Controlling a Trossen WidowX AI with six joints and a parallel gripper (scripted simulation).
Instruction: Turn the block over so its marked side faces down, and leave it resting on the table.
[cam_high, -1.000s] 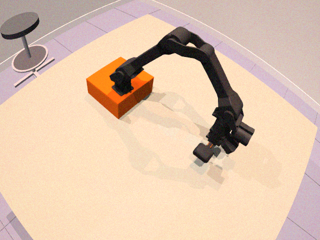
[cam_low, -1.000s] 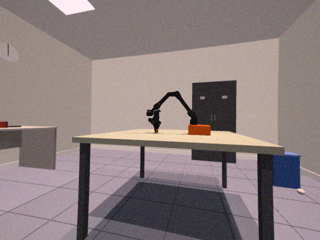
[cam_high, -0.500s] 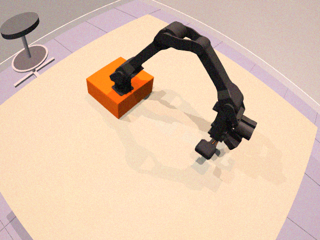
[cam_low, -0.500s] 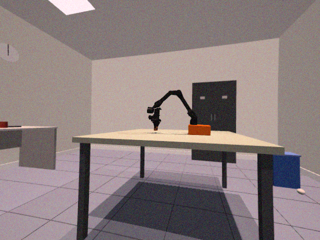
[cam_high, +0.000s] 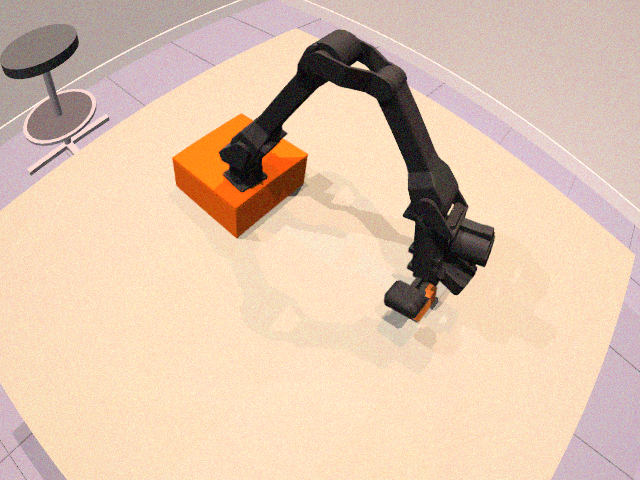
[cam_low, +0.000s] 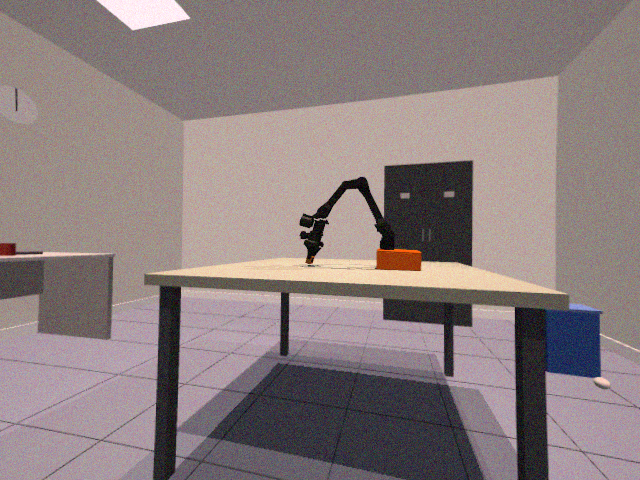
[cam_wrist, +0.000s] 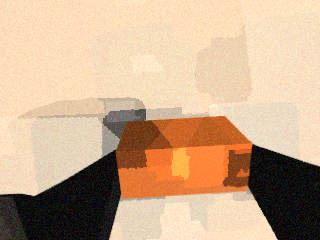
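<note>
The orange block is 1 cm behind my gripper tip.
</note>
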